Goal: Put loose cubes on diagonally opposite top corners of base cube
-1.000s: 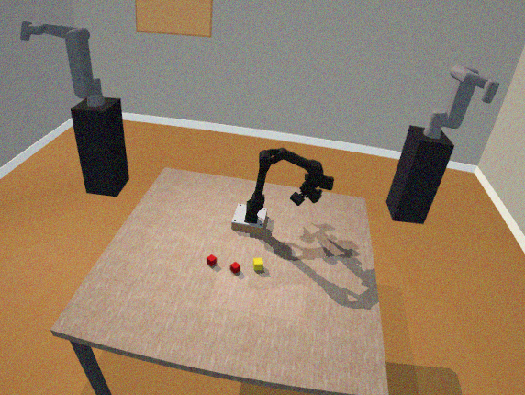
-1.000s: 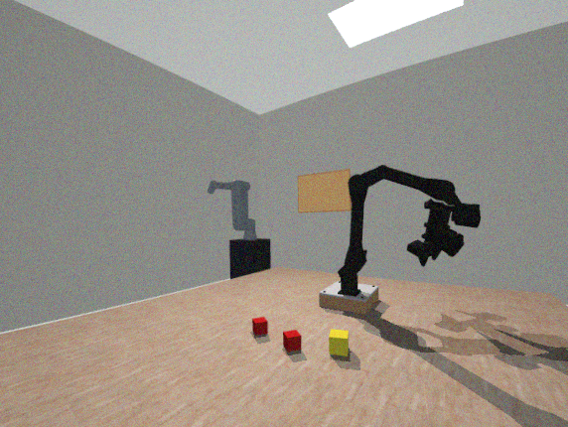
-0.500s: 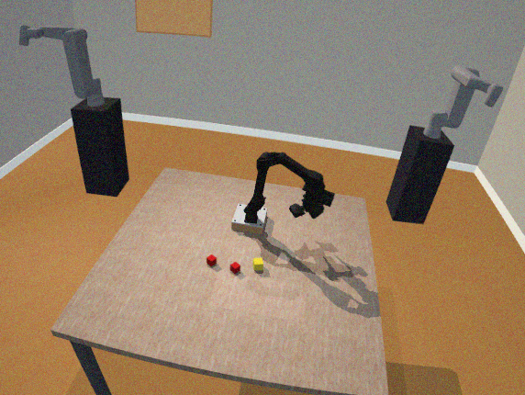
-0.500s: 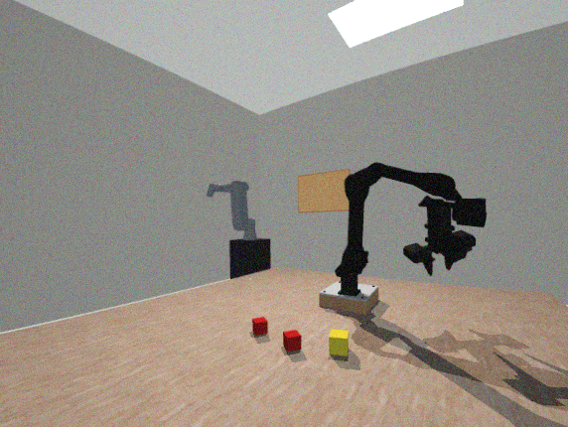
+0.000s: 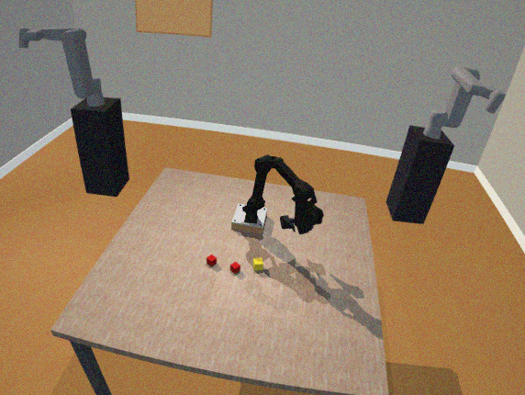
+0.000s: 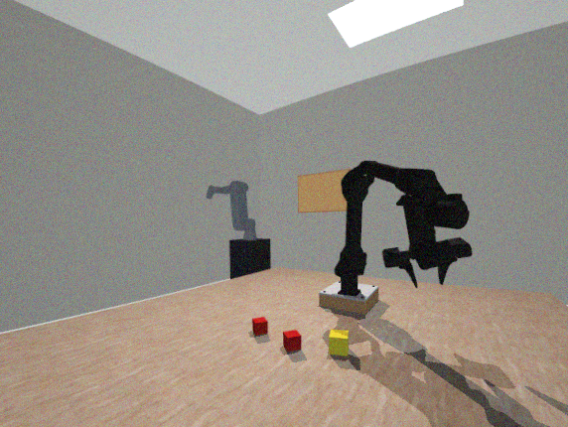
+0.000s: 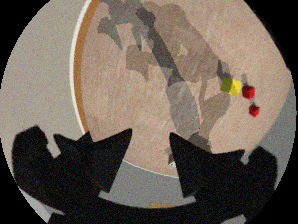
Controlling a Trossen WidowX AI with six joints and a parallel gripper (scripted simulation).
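The yellow base cube is 14 cm ahead of my gripper tip, 18 cm to the right of it and 11 cm below it.
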